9 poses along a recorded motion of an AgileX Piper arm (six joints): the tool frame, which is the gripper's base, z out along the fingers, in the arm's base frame.
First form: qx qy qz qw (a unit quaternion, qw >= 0); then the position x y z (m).
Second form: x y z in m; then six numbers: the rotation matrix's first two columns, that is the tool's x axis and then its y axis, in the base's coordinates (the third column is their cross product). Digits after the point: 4 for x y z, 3 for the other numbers.
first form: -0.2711 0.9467 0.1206 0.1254 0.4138 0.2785 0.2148
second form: 0.4138 0.2785 0.2148 -0.822 -0.483 -0.303 -0.544 0.824 0.160
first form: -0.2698 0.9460 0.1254 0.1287 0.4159 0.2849 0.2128
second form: 0.4159 0.2849 0.2128 -0.821 -0.478 -0.311 -0.543 0.823 0.168
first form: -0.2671 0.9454 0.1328 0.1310 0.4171 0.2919 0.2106
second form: 0.4171 0.2919 0.2106 -0.823 -0.470 -0.319 -0.540 0.822 0.181
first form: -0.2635 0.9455 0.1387 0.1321 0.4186 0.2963 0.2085
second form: 0.4186 0.2963 0.2085 -0.826 -0.462 -0.323 -0.535 0.823 0.193
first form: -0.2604 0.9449 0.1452 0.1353 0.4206 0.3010 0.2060
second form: 0.4206 0.3010 0.2060 -0.828 -0.453 -0.331 -0.531 0.822 0.204
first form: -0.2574 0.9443 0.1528 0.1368 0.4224 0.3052 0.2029
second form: 0.4224 0.3052 0.2029 -0.830 -0.444 -0.337 -0.528 0.821 0.218
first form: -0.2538 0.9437 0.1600 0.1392 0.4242 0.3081 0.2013
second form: 0.4242 0.3081 0.2013 -0.832 -0.434 -0.344 -0.524 0.820 0.231
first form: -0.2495 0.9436 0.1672 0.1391 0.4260 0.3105 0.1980
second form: 0.4260 0.3105 0.1980 -0.837 -0.424 -0.346 -0.517 0.820 0.246
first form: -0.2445 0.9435 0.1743 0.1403 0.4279 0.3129 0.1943
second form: 0.4279 0.3129 0.1943 -0.841 -0.412 -0.350 -0.510 0.820 0.260
